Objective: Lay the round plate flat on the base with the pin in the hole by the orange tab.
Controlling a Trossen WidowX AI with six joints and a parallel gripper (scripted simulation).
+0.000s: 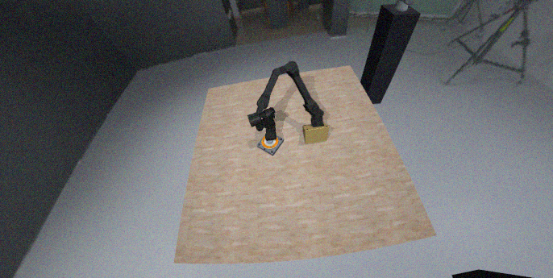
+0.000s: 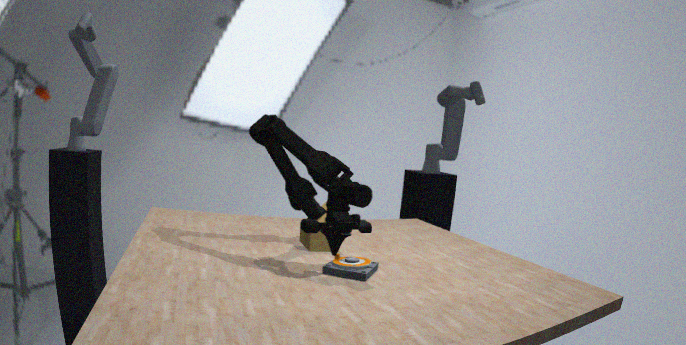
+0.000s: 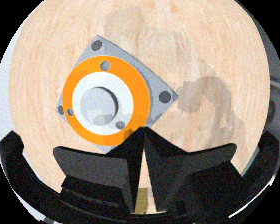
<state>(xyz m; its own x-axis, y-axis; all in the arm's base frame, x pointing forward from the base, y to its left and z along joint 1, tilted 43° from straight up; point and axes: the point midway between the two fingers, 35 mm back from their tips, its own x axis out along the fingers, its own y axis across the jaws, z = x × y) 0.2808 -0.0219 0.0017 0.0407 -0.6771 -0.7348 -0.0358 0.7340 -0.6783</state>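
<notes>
The base lies 5 cm to the left of my gripper tip, 2 cm below it and 2 cm ahead of it.
</notes>
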